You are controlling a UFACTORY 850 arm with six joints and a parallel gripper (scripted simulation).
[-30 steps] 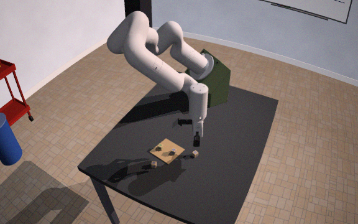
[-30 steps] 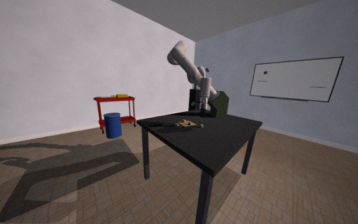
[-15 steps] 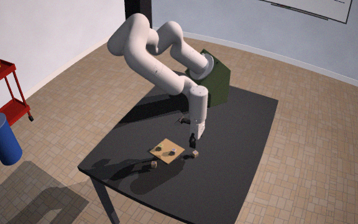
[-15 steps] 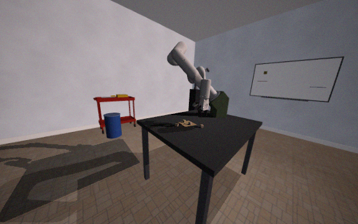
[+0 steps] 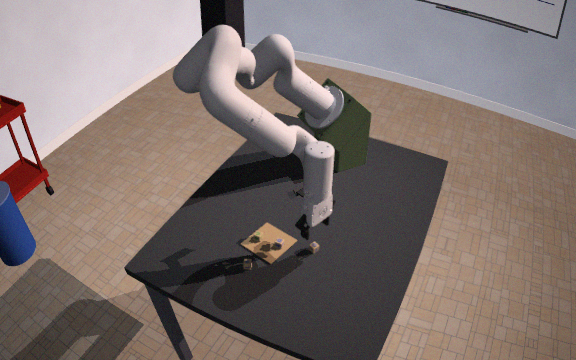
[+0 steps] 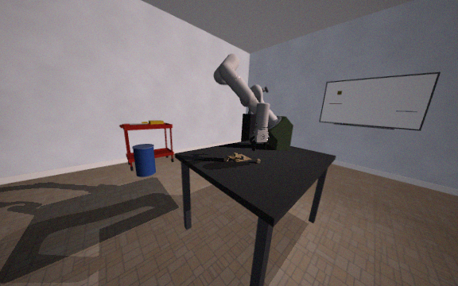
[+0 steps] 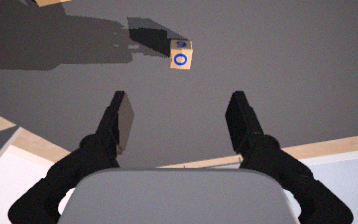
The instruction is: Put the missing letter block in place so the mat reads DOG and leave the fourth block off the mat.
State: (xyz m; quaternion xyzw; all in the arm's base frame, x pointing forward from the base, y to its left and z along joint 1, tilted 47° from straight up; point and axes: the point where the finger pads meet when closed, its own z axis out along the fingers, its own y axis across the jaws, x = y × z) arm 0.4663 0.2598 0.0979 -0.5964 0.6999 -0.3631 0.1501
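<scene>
The wooden block lies 9 cm below my hand. Also, from my hand: tan mat 4 cm ahead, 15 cm to the right, 11 cm below.
</scene>
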